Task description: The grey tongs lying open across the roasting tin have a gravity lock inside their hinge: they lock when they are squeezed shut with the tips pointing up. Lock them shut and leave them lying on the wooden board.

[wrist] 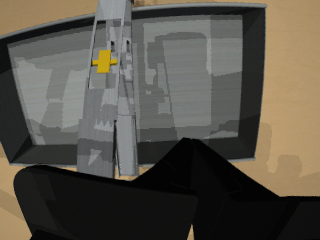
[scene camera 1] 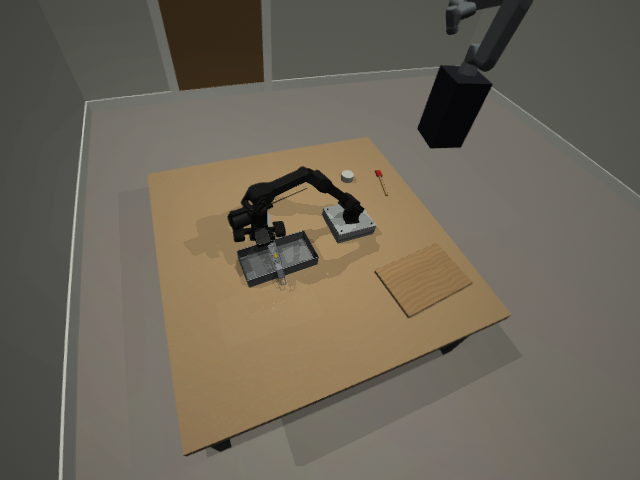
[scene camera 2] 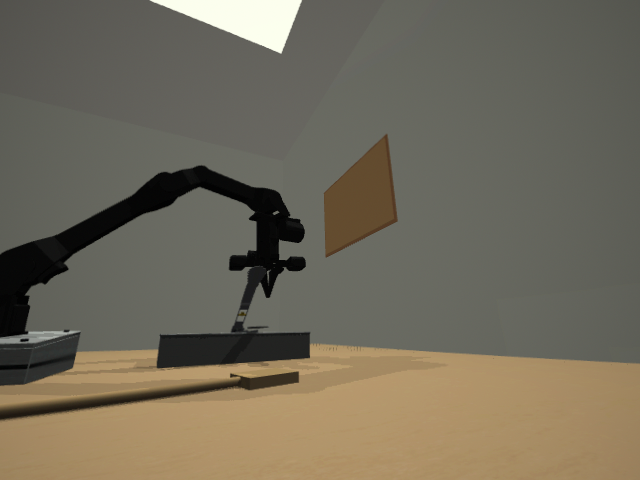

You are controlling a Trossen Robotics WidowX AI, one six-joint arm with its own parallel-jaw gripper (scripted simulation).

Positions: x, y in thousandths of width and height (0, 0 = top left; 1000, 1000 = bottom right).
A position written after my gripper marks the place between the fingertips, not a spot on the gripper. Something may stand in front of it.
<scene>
My gripper shows in the wrist view (589, 610), in scene camera 1 (405, 511) and in scene camera 2 (420, 620).
</scene>
